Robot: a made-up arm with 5 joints.
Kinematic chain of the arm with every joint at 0, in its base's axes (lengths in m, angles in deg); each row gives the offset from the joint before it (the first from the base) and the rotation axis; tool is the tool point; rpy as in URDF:
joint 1: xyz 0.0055 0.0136 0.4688 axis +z
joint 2: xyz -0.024 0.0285 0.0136 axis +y
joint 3: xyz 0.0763 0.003 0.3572 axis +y
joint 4: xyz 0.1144 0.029 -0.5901 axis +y
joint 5: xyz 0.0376 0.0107 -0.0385 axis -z
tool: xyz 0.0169 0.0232 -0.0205 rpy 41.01 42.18 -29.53
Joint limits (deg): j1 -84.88..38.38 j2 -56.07..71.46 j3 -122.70..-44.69 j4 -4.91..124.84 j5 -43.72..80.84
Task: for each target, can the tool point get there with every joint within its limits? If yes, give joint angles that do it. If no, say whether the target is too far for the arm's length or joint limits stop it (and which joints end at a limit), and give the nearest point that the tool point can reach.
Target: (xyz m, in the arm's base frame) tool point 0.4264 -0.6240 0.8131
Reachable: yes | joints -61.74 3.52 -78.86 22.26 58.65
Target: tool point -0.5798 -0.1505 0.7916
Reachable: no: joint limits stop it (at a limit: joint 2, joint 3, joint 4, joint 5) | nearest point -0.3098 -0.0748 1.3301 | short by 0.607 m
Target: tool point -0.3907 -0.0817 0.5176
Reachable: no: joint limits stop it (at a limit: joint 1, joint 3, joint 4, joint 5) | nearest point 0.1048 -0.4420 0.6874 | short by 0.636 m
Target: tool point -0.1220 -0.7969 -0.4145
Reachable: no: too far | nearest point 0.1206 -0.6187 -0.0945 | short by 0.439 m
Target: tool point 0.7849 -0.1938 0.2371
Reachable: yes | joints -21.24 54.14 -101.94 108.88 15.37
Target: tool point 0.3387 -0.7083 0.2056
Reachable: yes | joints -72.28 49.99 -90.52 64.91 -13.39
